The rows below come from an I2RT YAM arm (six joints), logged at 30 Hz.
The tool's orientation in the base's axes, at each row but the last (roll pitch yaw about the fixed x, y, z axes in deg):
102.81, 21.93, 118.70
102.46, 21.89, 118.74
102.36, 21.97, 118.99
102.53, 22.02, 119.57
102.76, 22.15, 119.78
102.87, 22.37, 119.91
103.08, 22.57, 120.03
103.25, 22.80, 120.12
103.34, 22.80, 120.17
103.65, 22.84, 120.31
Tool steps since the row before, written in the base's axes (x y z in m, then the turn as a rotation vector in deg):
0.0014, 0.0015, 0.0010, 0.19, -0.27, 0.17
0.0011, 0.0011, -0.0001, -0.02, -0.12, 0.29
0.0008, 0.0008, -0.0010, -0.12, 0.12, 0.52
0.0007, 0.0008, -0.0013, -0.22, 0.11, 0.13
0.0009, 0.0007, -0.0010, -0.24, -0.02, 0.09
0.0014, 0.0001, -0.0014, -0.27, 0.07, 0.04
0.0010, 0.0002, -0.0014, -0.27, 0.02, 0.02
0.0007, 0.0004, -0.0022, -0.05, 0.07, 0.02
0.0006, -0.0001, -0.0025, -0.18, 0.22, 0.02
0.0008, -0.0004, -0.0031, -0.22, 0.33, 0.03
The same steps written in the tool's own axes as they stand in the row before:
0.0002, 0.0016, 0.0016, -0.37, 0.04, 0.03
0.0004, 0.0004, 0.0014, -0.20, 0.21, -0.12
0.0007, -0.0006, 0.0012, -0.04, 0.52, -0.16
0.0008, -0.0008, 0.0012, 0.14, 0.16, -0.18
0.0005, -0.0006, 0.0013, 0.06, 0.07, -0.24
0.0000, -0.0012, 0.0016, 0.17, 0.06, -0.22
0.0002, -0.0012, 0.0013, 0.13, 0.02, -0.24
0.0008, -0.0018, 0.0013, 0.07, 0.05, -0.02
0.0006, -0.0023, 0.0010, 0.25, 0.11, -0.07
0.0005, -0.0029, 0.0012, 0.35, 0.17, -0.07

